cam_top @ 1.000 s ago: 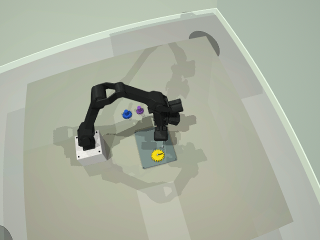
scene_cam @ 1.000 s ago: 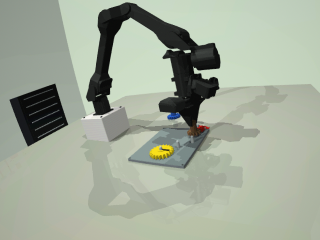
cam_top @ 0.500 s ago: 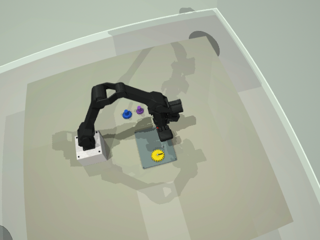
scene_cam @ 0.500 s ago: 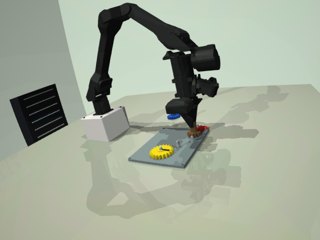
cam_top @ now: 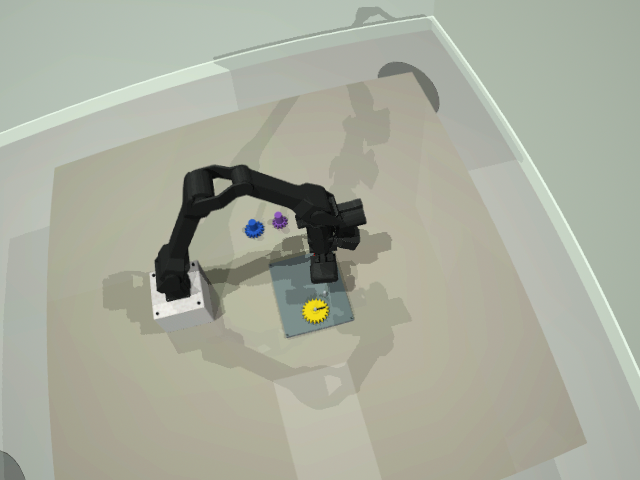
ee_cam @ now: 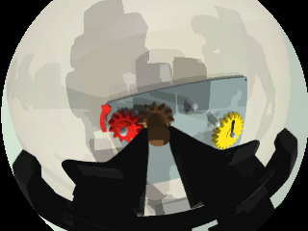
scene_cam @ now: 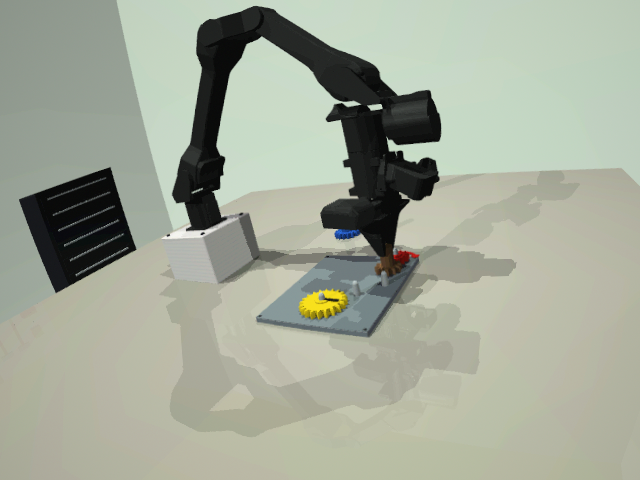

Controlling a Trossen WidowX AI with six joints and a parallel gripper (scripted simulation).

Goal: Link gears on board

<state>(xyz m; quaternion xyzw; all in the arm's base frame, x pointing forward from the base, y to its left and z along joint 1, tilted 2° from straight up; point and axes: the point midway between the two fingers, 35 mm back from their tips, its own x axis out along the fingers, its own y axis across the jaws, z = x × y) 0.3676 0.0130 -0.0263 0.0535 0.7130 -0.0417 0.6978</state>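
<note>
Now: the brown gear 10 mm below my gripper tip. Also, from my gripper tip: red arrow (10 mm ahead, 60 mm to the left, 30 mm below); red gear (40 mm to the left, 20 mm below); yellow gear (50 mm behind, 110 mm to the right, 20 mm below).
</note>
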